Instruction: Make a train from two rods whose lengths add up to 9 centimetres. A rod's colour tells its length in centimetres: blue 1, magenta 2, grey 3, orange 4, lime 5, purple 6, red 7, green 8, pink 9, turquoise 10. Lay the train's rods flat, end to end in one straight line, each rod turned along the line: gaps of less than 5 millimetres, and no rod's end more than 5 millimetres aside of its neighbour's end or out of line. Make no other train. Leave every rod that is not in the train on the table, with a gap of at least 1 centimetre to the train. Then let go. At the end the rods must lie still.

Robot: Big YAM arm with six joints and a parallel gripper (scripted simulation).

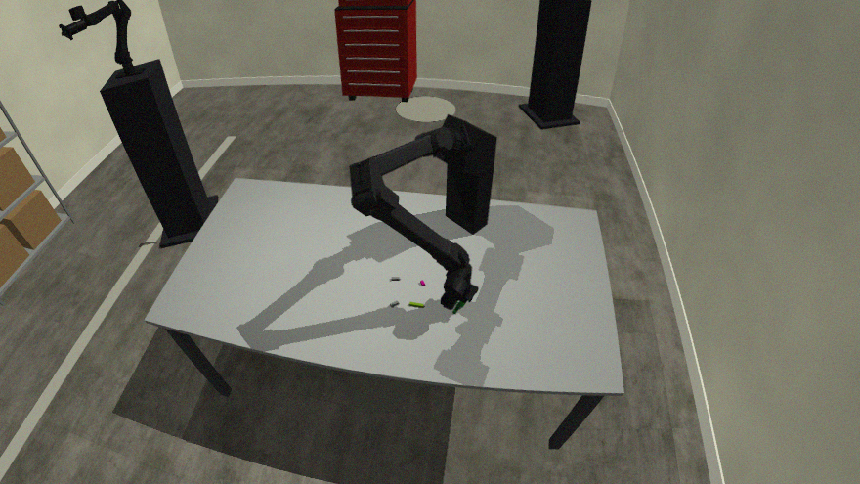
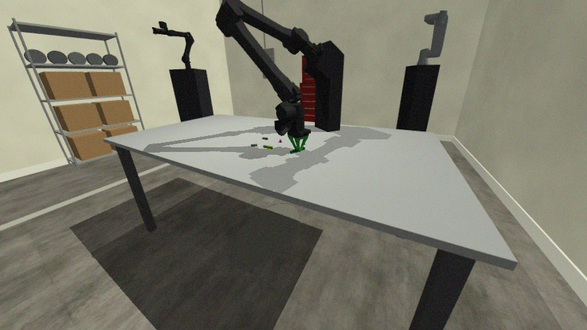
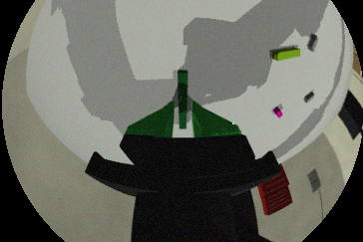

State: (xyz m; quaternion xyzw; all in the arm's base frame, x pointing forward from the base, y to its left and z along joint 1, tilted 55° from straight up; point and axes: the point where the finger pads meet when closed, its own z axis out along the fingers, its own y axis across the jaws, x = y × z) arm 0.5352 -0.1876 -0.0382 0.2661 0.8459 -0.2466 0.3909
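My hand is 1 cm above the green rod. Round my hand: magenta rod (13 cm behind, 10 cm to the right, 1 cm below); lime rod (15 cm to the right, 5 cm behind, 1 cm below); blue rod (9 cm behind, 3 cm to the left, 1 cm below).
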